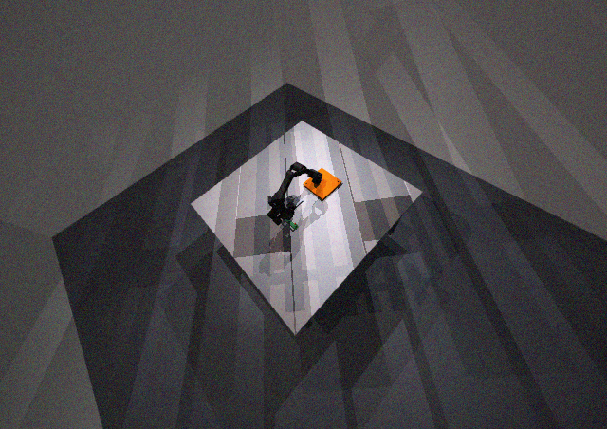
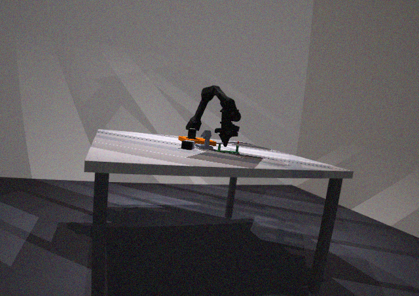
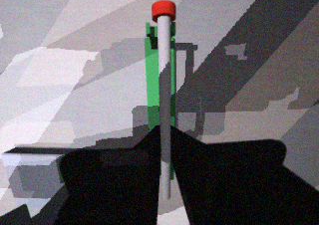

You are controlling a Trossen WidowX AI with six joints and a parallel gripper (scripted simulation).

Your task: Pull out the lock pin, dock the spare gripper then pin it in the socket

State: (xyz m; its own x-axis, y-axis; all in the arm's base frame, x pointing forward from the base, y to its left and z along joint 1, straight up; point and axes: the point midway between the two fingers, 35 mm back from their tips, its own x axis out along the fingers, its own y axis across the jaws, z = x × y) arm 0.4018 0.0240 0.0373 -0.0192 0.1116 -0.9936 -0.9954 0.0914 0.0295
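The green cradle is 2 cm to the left of my gripper tip and 1 cm below it. Round my gripper tip: grey mount socket: 13 cm behind, 6 cm to the right, 2 cm above; then spare gripper: 20 cm to the right, 8 cm behind, 1 cm below.
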